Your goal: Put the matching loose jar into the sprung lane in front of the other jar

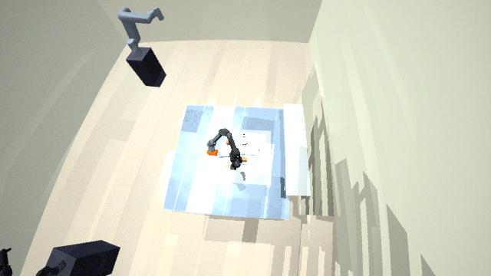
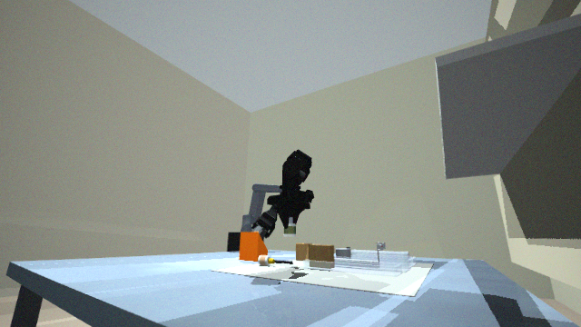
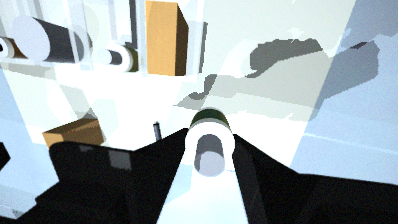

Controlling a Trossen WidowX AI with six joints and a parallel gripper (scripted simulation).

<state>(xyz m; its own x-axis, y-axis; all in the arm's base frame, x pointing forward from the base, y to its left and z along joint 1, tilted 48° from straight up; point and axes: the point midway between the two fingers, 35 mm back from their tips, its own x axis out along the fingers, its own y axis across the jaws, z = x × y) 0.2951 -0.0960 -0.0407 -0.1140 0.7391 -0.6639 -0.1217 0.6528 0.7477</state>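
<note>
My gripper tip is 9 cm above the brown box, 8 cm to the right of it and 8 cm short of it. Also, from my gripper tip: pusher plate (19 cm to the left, 15 cm ahead, 8 cm below); then clear lane (19 cm to the left, 19 cm ahead, 11 cm below); then grey cylinder (28 cm to the left, 10 cm below, 5 cm ahead).
</note>
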